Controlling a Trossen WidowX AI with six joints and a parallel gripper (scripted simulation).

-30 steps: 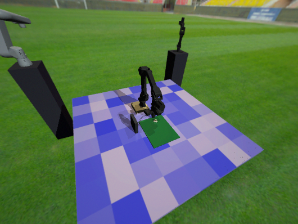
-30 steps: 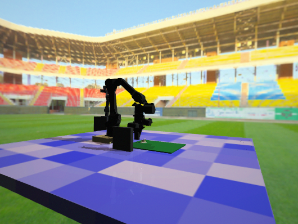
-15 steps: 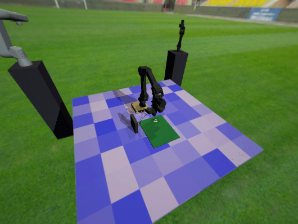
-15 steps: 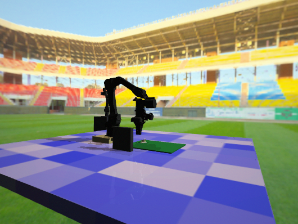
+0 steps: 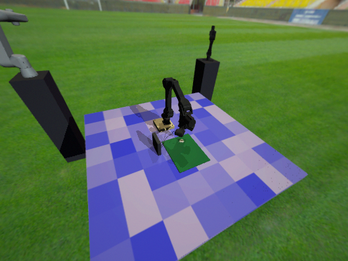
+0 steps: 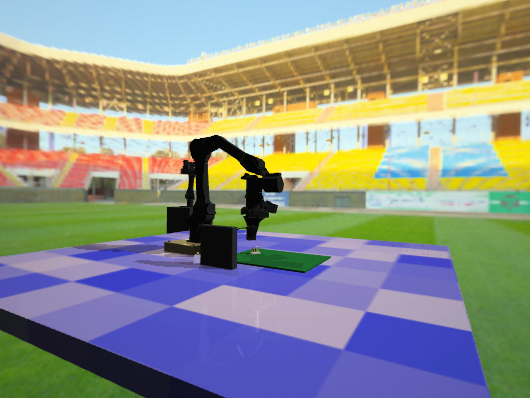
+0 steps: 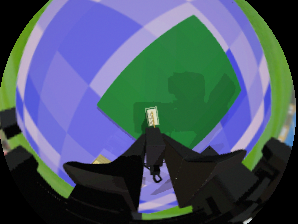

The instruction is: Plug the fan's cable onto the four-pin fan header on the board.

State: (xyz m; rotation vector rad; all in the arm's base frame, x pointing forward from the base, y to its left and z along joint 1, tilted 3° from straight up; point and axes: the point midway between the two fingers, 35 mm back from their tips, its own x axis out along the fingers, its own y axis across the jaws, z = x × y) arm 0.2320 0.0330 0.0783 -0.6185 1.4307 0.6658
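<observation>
My gripper tip is 1 cm short of the pale header and 6 cm above it. The rest, counted from my gripper tip: black fan 1 cm ahead, 20 cm to the right, 1 cm below; then green board 10 cm ahead, 2 cm to the right, 8 cm below; then black plug 1 cm behind, 1 cm to the right, 1 cm above.
</observation>
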